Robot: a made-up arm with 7 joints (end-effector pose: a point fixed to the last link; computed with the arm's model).
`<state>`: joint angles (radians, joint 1 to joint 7).
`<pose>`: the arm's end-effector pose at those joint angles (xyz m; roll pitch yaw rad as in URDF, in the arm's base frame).
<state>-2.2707 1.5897 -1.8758 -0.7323 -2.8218 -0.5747 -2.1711</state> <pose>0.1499 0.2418 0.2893 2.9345 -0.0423 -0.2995</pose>
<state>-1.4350 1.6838 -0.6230 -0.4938 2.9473 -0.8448 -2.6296</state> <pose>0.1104 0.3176 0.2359 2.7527 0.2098 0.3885</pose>
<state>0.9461 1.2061 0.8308 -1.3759 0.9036 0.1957 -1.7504</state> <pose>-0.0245 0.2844 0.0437 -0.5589 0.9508 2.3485</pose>
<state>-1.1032 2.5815 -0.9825 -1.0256 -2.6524 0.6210 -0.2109</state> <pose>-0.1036 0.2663 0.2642 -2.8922 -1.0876 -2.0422</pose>
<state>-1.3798 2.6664 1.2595 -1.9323 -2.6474 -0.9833 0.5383</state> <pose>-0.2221 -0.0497 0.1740 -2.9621 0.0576 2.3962</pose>
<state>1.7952 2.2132 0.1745 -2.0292 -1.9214 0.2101 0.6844</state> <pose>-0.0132 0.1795 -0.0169 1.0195 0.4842 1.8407</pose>
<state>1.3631 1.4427 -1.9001 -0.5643 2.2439 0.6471 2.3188</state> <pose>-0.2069 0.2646 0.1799 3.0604 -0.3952 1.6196</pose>
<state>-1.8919 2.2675 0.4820 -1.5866 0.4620 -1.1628 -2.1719</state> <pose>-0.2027 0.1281 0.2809 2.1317 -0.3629 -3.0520</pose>
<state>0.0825 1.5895 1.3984 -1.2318 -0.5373 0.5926 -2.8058</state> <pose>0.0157 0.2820 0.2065 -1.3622 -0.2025 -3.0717</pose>
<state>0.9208 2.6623 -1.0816 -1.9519 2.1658 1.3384 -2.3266</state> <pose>0.0313 0.2178 0.0958 0.4147 -1.3953 -2.4067</pose>
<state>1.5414 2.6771 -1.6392 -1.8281 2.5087 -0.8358 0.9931</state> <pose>-0.0644 0.2206 0.2194 2.6472 0.7828 0.5705</pose>
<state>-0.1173 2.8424 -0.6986 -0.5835 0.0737 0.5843 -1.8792</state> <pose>-0.0360 0.1615 0.3680 -1.8475 -0.3582 -2.4863</pose>
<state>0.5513 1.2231 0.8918 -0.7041 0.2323 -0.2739 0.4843</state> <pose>-0.0819 0.3462 0.0251 2.7875 0.2492 -0.2201</pose>
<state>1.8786 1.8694 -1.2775 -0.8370 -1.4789 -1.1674 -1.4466</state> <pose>-0.1427 0.3254 0.2319 -2.5841 -0.1692 2.1943</pose>
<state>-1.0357 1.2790 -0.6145 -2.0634 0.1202 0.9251 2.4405</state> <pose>0.1604 0.0591 0.1103 2.4552 -1.2305 -1.5351</pose>
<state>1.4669 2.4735 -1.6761 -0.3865 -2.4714 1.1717 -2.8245</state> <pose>0.1570 0.2506 0.2240 -0.1516 -0.3490 -2.7921</pose>
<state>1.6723 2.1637 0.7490 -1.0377 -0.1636 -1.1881 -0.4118</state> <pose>0.1152 0.3151 0.0762 1.0783 0.6804 2.3153</pose>
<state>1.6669 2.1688 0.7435 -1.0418 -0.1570 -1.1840 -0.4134</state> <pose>0.1167 0.3139 0.0755 1.0779 0.6847 2.3118</pose>
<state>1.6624 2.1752 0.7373 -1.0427 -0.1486 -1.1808 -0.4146</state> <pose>0.1182 0.3129 0.0751 1.0773 0.6882 2.3101</pose>
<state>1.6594 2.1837 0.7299 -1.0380 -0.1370 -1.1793 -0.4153</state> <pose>0.1197 0.3124 0.0751 1.0760 0.6908 2.3112</pose>
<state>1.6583 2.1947 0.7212 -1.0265 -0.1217 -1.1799 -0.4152</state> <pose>0.1213 0.3125 0.0757 1.0738 0.6920 2.3156</pose>
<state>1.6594 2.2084 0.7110 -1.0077 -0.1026 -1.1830 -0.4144</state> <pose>0.1229 0.3132 0.0768 1.0707 0.6918 2.3231</pose>
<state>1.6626 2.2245 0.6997 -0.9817 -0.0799 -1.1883 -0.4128</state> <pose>0.1246 0.3143 0.0785 1.0657 0.6904 2.3329</pose>
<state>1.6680 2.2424 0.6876 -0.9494 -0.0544 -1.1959 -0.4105</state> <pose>0.1263 0.3159 0.0809 1.0590 0.6880 2.3442</pose>
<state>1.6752 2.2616 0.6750 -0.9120 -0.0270 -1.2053 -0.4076</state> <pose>0.1281 0.3177 0.0838 1.0501 0.6849 2.3557</pose>
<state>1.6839 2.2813 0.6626 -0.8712 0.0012 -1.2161 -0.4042</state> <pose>0.1300 0.3196 0.0872 1.0392 0.6815 2.3664</pose>
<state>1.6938 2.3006 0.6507 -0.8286 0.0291 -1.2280 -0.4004</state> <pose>0.1318 0.3215 0.0908 1.0269 0.6781 2.3758</pose>
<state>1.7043 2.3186 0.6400 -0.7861 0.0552 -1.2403 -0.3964</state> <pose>0.1335 0.3233 0.0947 1.0135 0.6747 2.3833</pose>
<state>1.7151 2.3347 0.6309 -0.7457 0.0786 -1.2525 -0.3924</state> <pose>0.1349 0.3249 0.0984 1.0003 0.6715 2.3891</pose>
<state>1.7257 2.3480 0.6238 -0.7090 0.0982 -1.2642 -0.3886</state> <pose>0.1361 0.3263 0.1019 0.9881 0.6684 2.3935</pose>
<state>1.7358 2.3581 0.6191 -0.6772 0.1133 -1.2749 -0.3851</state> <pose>0.1367 0.3276 0.1050 0.9775 0.6654 2.3970</pose>
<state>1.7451 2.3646 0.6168 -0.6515 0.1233 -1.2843 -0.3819</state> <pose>0.1369 0.3287 0.1076 0.9696 0.6622 2.4005</pose>
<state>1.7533 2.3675 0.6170 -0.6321 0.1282 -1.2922 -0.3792</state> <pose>0.1364 0.3299 0.1096 0.9642 0.6587 2.4040</pose>
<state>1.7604 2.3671 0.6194 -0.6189 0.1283 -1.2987 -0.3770</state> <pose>0.1355 0.3310 0.1110 0.9616 0.6550 2.4079</pose>
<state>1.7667 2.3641 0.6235 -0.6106 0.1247 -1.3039 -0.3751</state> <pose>0.1341 0.3322 0.1120 0.9612 0.6510 2.4124</pose>
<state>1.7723 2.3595 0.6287 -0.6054 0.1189 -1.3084 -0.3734</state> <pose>0.1324 0.3333 0.1127 0.9622 0.6471 2.4172</pose>
